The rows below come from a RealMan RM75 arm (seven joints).
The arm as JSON. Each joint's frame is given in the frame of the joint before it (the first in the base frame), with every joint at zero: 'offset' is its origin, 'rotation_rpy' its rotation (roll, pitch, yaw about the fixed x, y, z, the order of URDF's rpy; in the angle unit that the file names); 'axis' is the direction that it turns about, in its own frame. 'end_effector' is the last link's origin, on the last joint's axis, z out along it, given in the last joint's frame.
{
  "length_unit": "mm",
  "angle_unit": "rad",
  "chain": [
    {
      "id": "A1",
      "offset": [
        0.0,
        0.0,
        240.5
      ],
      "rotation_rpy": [
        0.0,
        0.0,
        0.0
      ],
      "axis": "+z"
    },
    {
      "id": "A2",
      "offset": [
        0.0,
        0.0,
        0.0
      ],
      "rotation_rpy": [
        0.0,
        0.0,
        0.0
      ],
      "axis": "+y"
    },
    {
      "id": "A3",
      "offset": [
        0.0,
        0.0,
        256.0
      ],
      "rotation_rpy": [
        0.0,
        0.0,
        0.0
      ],
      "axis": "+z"
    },
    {
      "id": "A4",
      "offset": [
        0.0,
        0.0,
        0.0
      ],
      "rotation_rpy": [
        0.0,
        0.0,
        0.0
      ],
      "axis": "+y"
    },
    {
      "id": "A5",
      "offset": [
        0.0,
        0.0,
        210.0
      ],
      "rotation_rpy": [
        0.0,
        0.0,
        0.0
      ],
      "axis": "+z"
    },
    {
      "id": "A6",
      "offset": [
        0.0,
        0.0,
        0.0
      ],
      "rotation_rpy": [
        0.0,
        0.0,
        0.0
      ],
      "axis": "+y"
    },
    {
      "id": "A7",
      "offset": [
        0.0,
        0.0,
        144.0
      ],
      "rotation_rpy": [
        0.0,
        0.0,
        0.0
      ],
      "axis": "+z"
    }
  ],
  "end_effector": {
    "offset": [
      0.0,
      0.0,
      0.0
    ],
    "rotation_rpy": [
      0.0,
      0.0,
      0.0
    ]
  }
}
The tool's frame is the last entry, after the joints.
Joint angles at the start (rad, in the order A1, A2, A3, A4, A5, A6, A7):
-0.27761 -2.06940 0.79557 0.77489 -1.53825 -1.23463 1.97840
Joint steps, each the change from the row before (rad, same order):
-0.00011 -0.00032 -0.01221 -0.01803 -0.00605 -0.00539 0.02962
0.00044 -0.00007 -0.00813 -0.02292 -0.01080 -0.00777 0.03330
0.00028 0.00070 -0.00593 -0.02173 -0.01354 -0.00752 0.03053
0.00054 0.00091 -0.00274 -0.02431 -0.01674 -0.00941 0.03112
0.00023 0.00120 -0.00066 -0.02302 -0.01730 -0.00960 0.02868
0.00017 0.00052 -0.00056 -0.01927 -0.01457 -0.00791 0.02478
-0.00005 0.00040 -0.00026 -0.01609 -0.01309 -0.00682 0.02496
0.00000 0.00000 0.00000 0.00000 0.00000 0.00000 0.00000
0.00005 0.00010 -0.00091 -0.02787 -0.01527 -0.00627 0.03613
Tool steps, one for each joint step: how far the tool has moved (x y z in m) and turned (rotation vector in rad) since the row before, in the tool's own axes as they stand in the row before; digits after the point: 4 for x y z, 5 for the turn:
-0.0028 0.0004 -0.0014 0.00543 0.00651 0.00730
-0.0034 0.0017 -0.0011 0.00149 0.00861 0.00579
-0.0026 0.0015 -0.0010 0.00185 0.01036 0.00463
-0.0027 0.0023 -0.0008 -0.00069 0.01212 0.00267
-0.0022 0.0023 -0.0005 -0.00155 0.01253 0.00229
-0.0018 0.0021 -0.0004 -0.00066 0.01078 0.00236
-0.0013 0.0017 -0.0003 -0.00006 0.00994 0.00617
0.0000 0.0000 0.0000 0.00000 0.00000 0.00000
-0.0036 0.0031 -0.0005 0.00149 0.00848 0.00508

